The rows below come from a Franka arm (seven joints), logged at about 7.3 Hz.
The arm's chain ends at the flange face. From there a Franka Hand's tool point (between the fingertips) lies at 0.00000 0.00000 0.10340 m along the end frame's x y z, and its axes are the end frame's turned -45 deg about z.
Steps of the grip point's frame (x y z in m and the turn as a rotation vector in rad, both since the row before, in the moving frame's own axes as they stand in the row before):
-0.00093 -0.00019 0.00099 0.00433 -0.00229 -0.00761
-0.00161 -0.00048 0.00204 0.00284 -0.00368 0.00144
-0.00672 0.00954 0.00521 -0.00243 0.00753 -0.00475
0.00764 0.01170 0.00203 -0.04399 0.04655 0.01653
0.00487 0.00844 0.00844 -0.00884 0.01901 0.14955
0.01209 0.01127 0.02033 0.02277 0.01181 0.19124
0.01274 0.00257 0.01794 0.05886 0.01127 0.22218
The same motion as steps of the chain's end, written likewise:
-0.00031 0.00067 0.00099 0.00144 -0.00468 -0.00761
-0.00100 0.00074 0.00204 -0.00059 -0.00461 0.00144
0.00127 0.01187 0.00521 0.00361 0.00704 -0.00475
0.00706 0.00300 0.00224 0.00181 0.06402 0.01653
0.00733 0.00311 0.00846 0.00719 0.01969 0.14955
0.01707 0.00201 0.02036 0.02445 -0.00775 0.19124
0.01371 -0.00172 0.01812 0.04959 -0.03365 0.22218

